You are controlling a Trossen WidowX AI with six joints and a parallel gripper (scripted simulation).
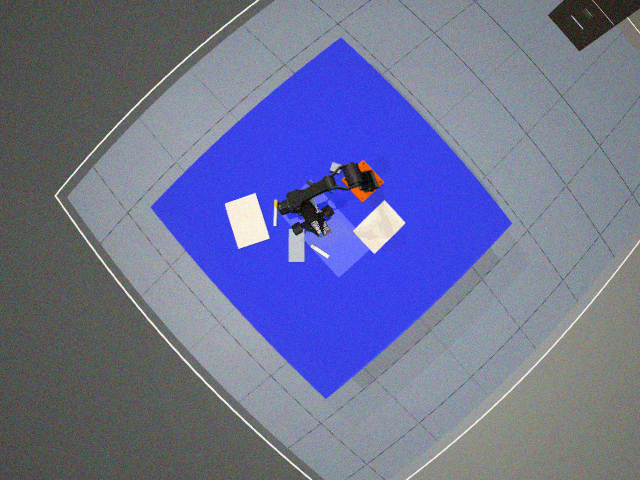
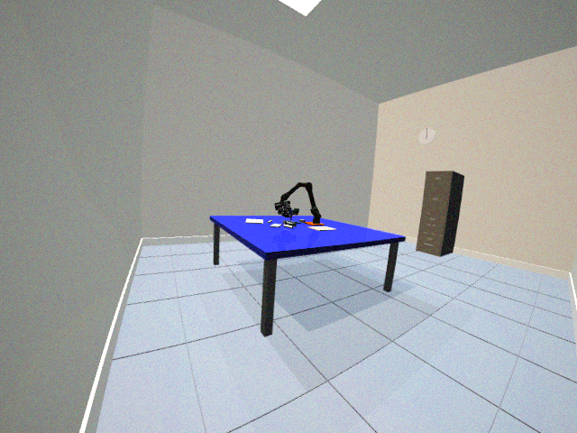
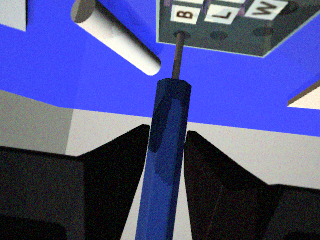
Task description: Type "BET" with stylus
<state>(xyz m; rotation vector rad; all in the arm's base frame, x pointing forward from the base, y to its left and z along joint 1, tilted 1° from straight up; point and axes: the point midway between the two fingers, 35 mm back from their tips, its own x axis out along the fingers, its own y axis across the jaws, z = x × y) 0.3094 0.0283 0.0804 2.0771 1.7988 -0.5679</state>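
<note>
My gripper tip is 20 mm to the left of the T key and 70 mm above it. The rest, counted from my gripper tip: white stick (50 mm ahead, 50 mm to the left, 70 mm below); then blue stylus (10 mm below); then thin grey tip (50 mm below).
</note>
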